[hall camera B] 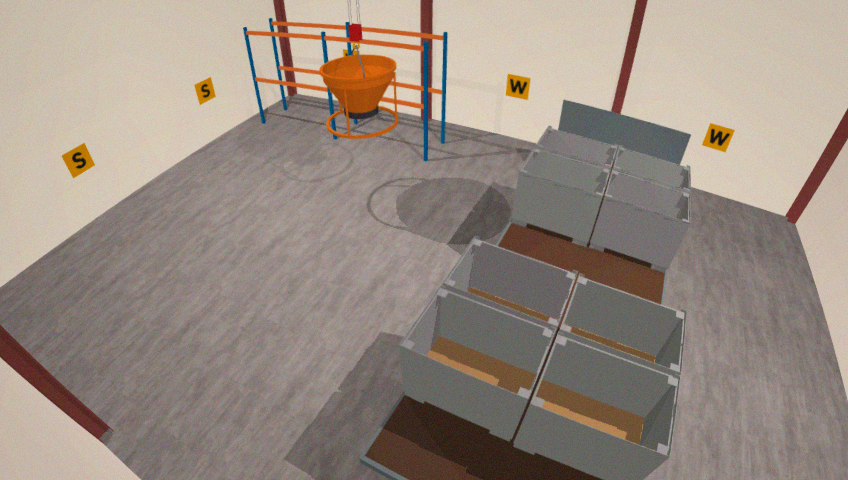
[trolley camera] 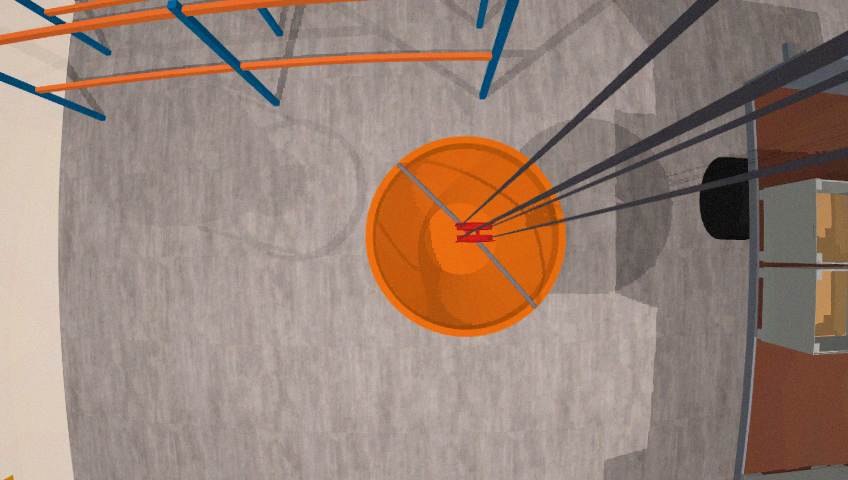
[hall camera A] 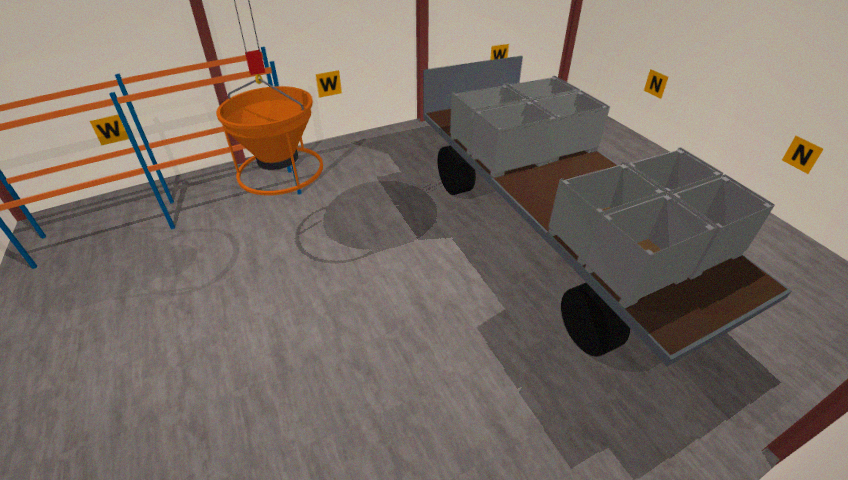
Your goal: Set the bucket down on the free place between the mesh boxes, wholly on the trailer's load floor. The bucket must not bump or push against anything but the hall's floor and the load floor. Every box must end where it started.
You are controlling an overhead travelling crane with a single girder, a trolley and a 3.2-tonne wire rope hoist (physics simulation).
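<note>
The orange bucket (hall camera A: pixel 267 133) (hall camera B: pixel 360 89) (trolley camera: pixel 410 285) hangs upright from my hook (hall camera A: pixel 258 78) (hall camera B: pixel 355 46) by its grey bail, off the floor. In the trolley view the red hook block (trolley camera: pixel 474 231) is over the bucket's middle and hides the hook. The bucket is beside the trailer, apart from it. Grey mesh boxes stand on the trailer in a rear group (hall camera A: pixel 618 255) (hall camera B: pixel 464 398) and a group near the headboard (hall camera A: pixel 535 142) (hall camera B: pixel 556 199) (trolley camera: pixel 788 231). Brown load floor (hall camera A: pixel 535 184) (hall camera B: pixel 586 258) (trolley camera: pixel 797 410) shows between the groups.
A rack with blue posts (hall camera A: pixel 142 160) (hall camera B: pixel 426 101) (trolley camera: pixel 498 47) and orange beams stands close to the bucket, with a gap between them in the trolley view. The trailer's grey headboard (hall camera A: pixel 470 83) (hall camera B: pixel 624 130) rises at its far end. A black wheel (hall camera A: pixel 456 170) (trolley camera: pixel 726 199) shows at its side.
</note>
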